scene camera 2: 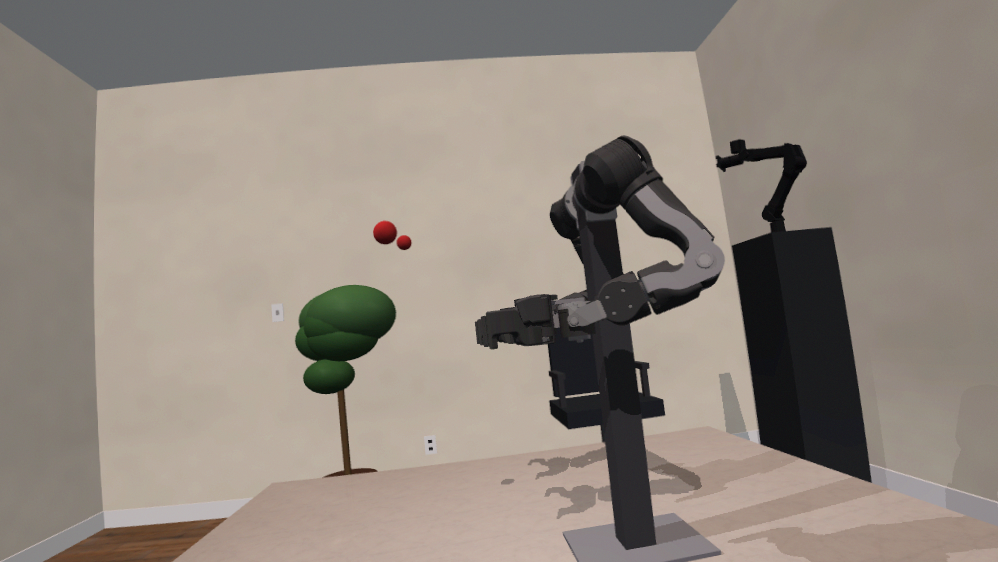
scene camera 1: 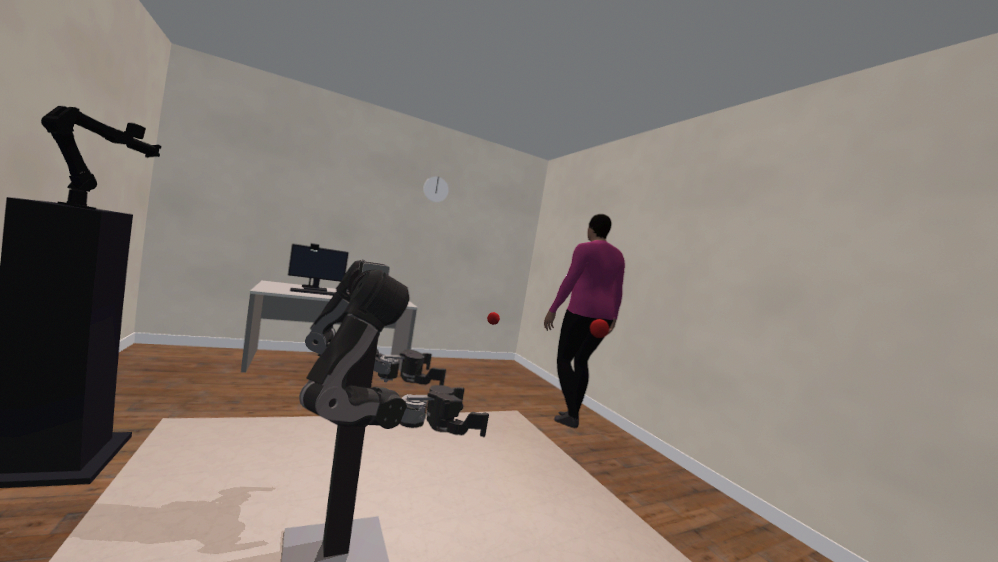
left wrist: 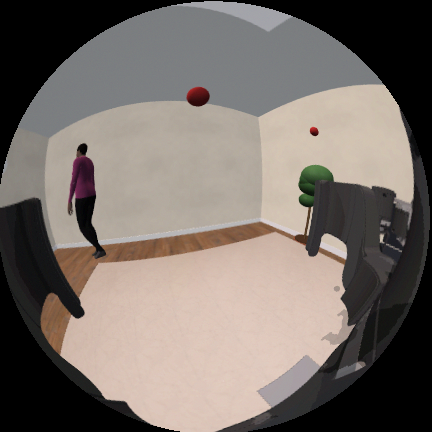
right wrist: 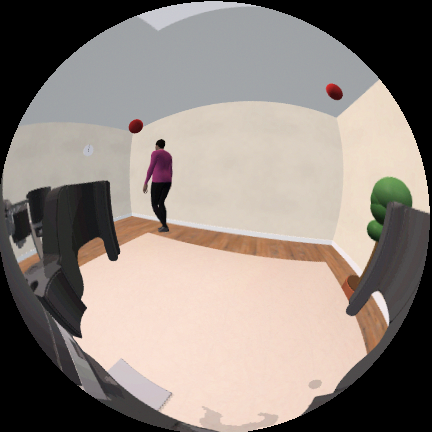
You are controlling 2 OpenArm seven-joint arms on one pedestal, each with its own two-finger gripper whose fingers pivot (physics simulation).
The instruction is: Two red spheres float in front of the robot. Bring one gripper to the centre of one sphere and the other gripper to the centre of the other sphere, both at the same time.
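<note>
One red sphere (scene camera 1: 493, 318) (scene camera 2: 384, 232) (left wrist: 198, 96) (right wrist: 136, 126) floats on the left arm's side. The other red sphere (scene camera 1: 599, 328) (scene camera 2: 403, 242) (left wrist: 314, 131) (right wrist: 334, 91) floats on the right arm's side. My left gripper (scene camera 1: 434, 367) (scene camera 2: 485, 333) (left wrist: 196, 281) is open and empty, lower than its side's sphere and well short of it. My right gripper (scene camera 1: 474, 407) (right wrist: 232, 284) is open and empty, also below and short of the sphere on its side. In scene camera 2 the right gripper is mostly hidden behind the left one.
The pedestal (scene camera 1: 343, 481) (scene camera 2: 628, 446) stands on a pale mat (scene camera 1: 488, 481) (scene camera 2: 349, 509). A person (scene camera 1: 598, 279) (left wrist: 84, 177) (right wrist: 161, 167), a plant (scene camera 2: 349, 314) (right wrist: 391, 195), a desk (scene camera 1: 268, 287) with a monitor, and a dark cabinet (scene camera 1: 55, 328) (scene camera 2: 803, 335) bearing another arm stand farther off.
</note>
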